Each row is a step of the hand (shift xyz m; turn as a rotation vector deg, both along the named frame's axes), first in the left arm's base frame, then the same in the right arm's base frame.
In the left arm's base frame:
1: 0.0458 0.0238 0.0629 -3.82 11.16 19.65
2: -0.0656 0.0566 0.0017 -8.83 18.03 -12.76
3: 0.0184 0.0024 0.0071 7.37 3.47 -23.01
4: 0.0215 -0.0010 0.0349 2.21 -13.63 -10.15
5: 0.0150 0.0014 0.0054 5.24 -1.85 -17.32
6: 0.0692 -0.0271 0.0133 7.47 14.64 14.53
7: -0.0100 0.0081 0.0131 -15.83 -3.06 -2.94
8: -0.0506 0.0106 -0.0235 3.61 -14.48 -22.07
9: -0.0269 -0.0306 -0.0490 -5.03 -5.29 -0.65
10: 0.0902 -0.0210 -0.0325 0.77 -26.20 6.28
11: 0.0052 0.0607 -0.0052 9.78 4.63 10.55
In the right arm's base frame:
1: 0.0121 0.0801 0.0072 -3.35 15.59 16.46
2: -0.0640 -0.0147 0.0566 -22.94 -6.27 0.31
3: 0.0044 0.0170 -0.0094 -10.37 -9.47 -19.96
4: 0.0187 0.0361 0.0056 8.86 -11.25 -9.41
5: 0.0039 0.0133 -0.0079 -3.85 -9.21 -15.21
6: 0.0439 0.0395 -0.0470 -6.09 20.50 4.88
7: -0.0044 0.0061 0.0167 -1.66 -12.90 9.97
8: -0.0290 -0.0420 0.0248 5.37 -18.75 -18.15
9: 0.0033 -0.0622 -0.0134 3.47 -5.74 2.95
10: 0.0253 0.0242 -0.0917 26.15 -6.44 0.98
11: -0.0556 0.0254 -0.0017 1.89 14.99 -0.35

